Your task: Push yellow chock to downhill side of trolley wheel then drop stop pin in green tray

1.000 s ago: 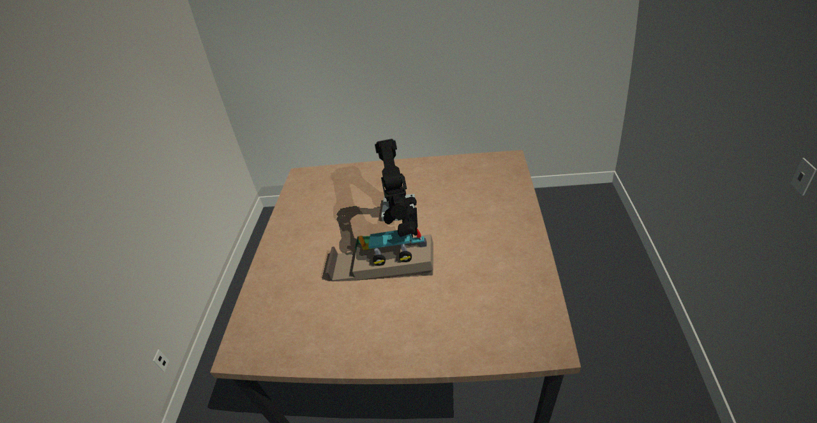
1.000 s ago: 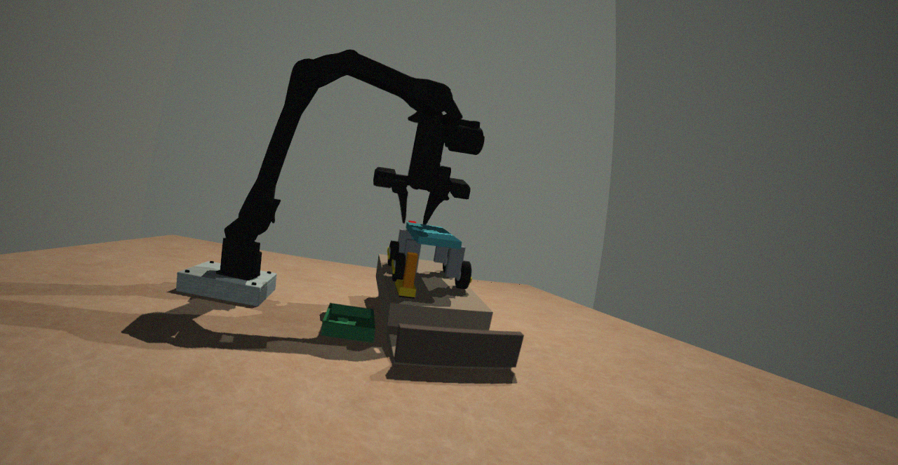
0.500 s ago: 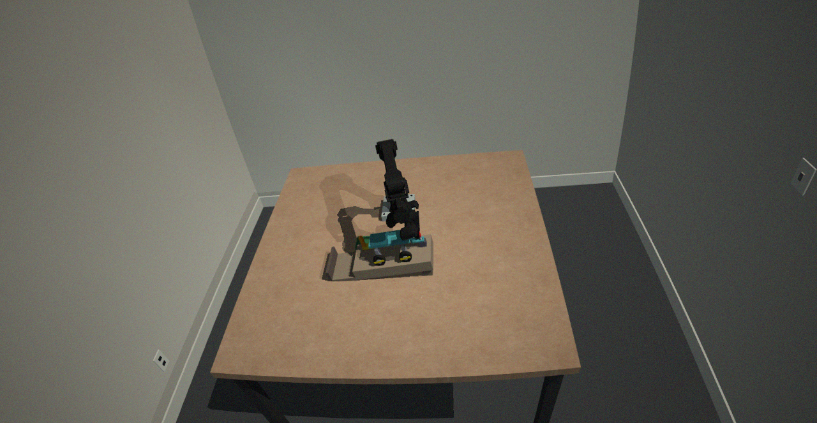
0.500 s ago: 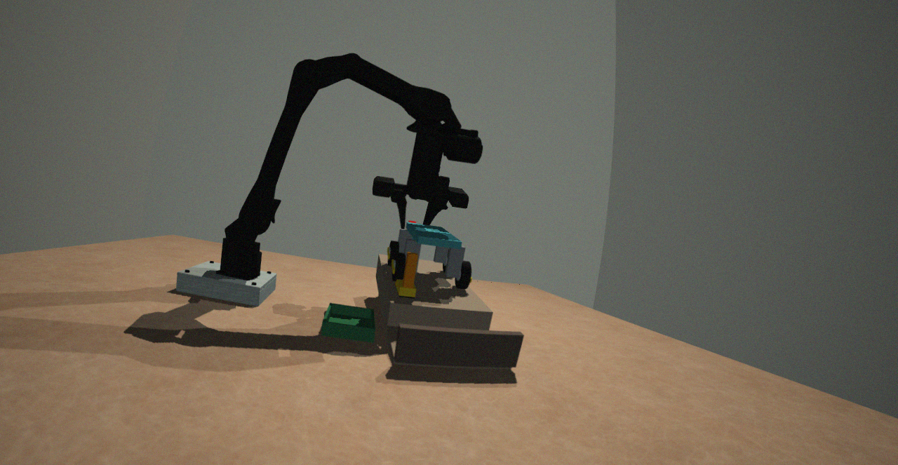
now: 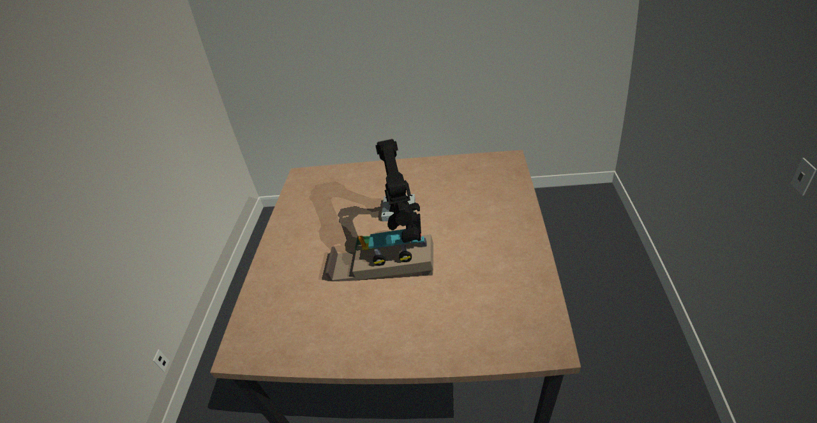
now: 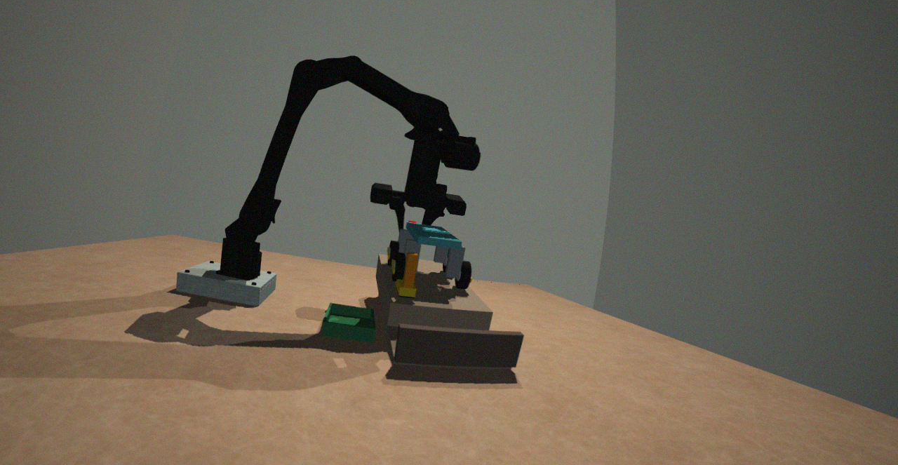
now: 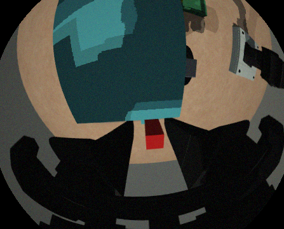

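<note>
Right now the red-headed stop pin is right at my gripper tip. Round my gripper tip: yellow chock: 10 mm behind, 220 mm to the right, 50 mm below; teal trolley: 30 mm ahead, 110 mm to the right, 20 mm below; brown ramp: 30 mm ahead, 110 mm to the right, 80 mm below.
</note>
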